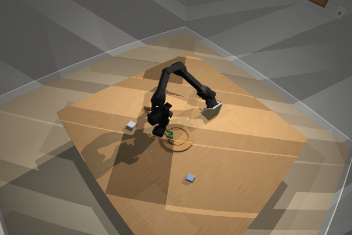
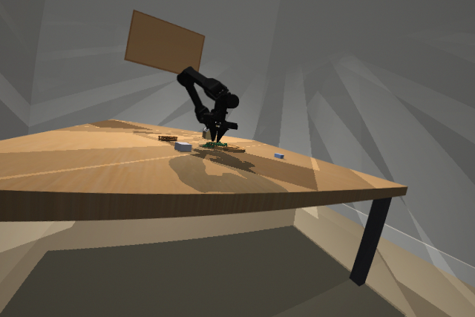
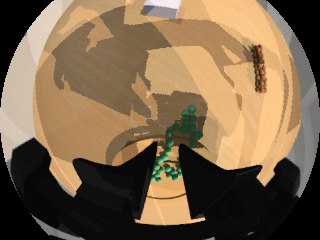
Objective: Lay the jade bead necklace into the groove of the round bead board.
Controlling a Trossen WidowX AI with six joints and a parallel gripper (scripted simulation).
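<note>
My gripper tip is 70 mm past the round wooden bead board, 70 mm to the right of it and 20 mm above it. From my gripper tip the other things lie so: blue block (30 mm ahead, 330 mm to the left, 20 mm below); then pale grey block (140 mm ahead, 140 mm to the right, 20 mm below).
</note>
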